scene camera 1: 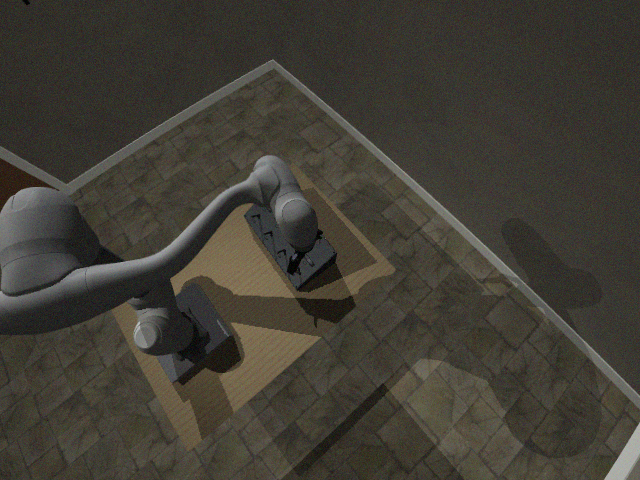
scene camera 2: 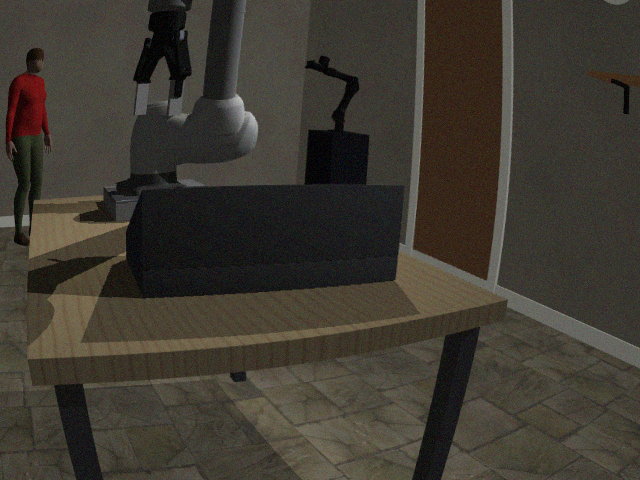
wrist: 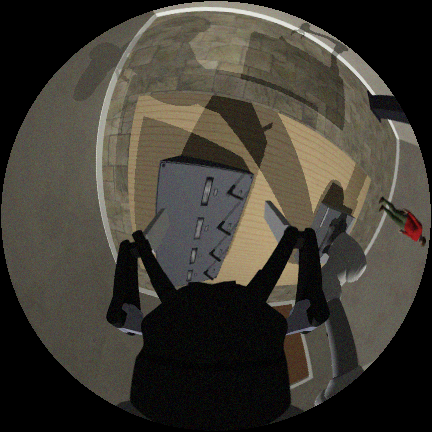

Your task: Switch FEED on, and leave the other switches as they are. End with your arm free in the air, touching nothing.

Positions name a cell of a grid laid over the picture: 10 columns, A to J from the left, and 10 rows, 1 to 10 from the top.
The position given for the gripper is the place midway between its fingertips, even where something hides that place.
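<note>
Scene camera 2 shows the gripper (scene camera 2: C3) and a grey switch panel (scene camera 2: C6). The wrist view shows the gripper (wrist: E5) as well as the grey switch panel (wrist: E5).
</note>
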